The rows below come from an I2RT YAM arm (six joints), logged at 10 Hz.
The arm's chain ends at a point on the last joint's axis. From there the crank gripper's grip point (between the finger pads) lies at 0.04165 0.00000 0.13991 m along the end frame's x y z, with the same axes.
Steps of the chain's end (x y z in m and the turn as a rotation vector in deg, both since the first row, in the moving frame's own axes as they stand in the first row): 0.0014 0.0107 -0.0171 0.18 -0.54 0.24; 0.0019 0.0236 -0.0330 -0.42 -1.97 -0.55; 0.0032 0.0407 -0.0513 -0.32 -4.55 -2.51; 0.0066 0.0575 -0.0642 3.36 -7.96 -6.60; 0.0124 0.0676 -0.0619 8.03 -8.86 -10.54
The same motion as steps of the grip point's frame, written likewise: 0.0001 0.0104 -0.0167 0.18 -0.54 0.24; -0.0029 0.0243 -0.0317 -0.42 -1.97 -0.55; -0.0080 0.0399 -0.0484 -0.32 -4.55 -2.51; -0.0139 0.0455 -0.0602 3.36 -7.96 -6.60; -0.0119 0.0422 -0.0591 8.03 -8.86 -10.54
